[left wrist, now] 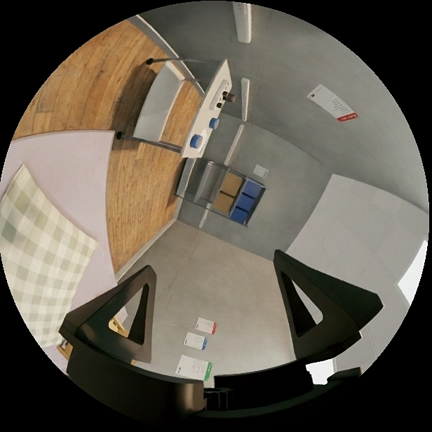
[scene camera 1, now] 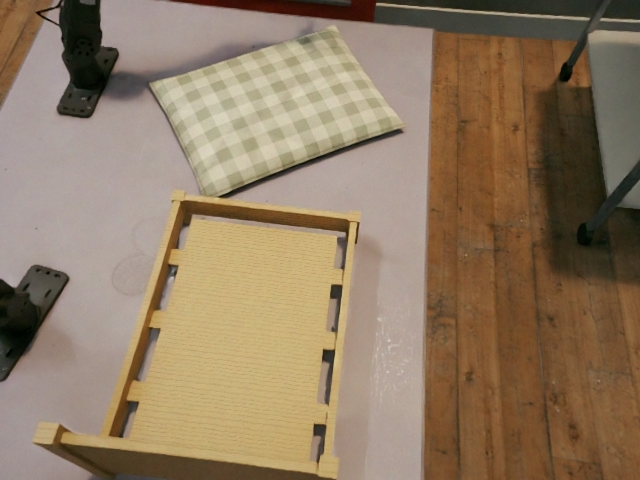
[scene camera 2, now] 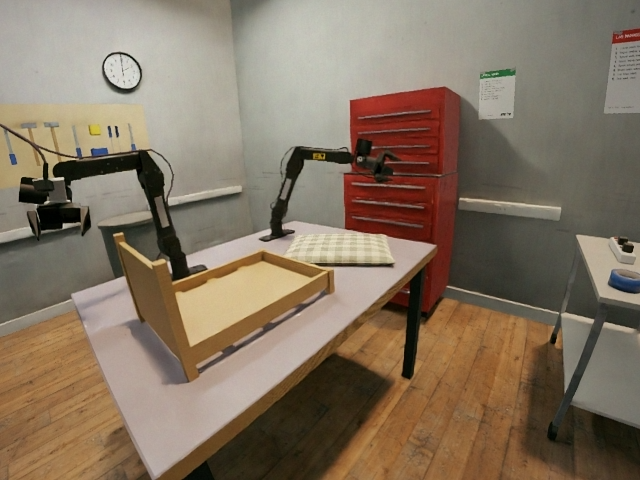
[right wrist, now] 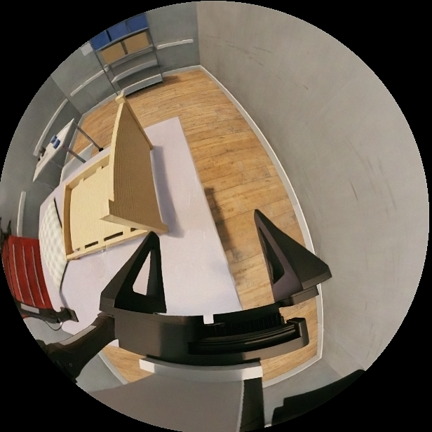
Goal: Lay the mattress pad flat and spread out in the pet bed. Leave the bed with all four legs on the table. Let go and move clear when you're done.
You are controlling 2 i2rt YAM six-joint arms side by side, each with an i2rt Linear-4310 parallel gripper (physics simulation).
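The green-and-white checked mattress pad [scene camera 1: 279,111] [scene camera 2: 341,248] [left wrist: 40,265] [right wrist: 51,240] lies flat on the table, outside the bed and beyond its low end. The light wooden pet bed [scene camera 1: 248,330] [scene camera 2: 248,289] [right wrist: 95,205] stands upright on the table with its bare base showing; its far-side legs are partly hidden. My left gripper [scene camera 2: 391,166] [left wrist: 210,266] is open and empty, raised above the table beyond the pad. My right gripper [scene camera 2: 61,236] [right wrist: 201,224] is open and empty, raised in the air to the left of the bed's headboard in scene camera 2.
The tall headboard [scene camera 2: 155,299] [right wrist: 132,175] rises at the bed end away from the pad. A red tool cabinet [scene camera 2: 403,206] stands behind the table [scene camera 1: 392,180] [scene camera 2: 129,392]. A white cart [scene camera 2: 594,320] stands apart at the right in scene camera 2.
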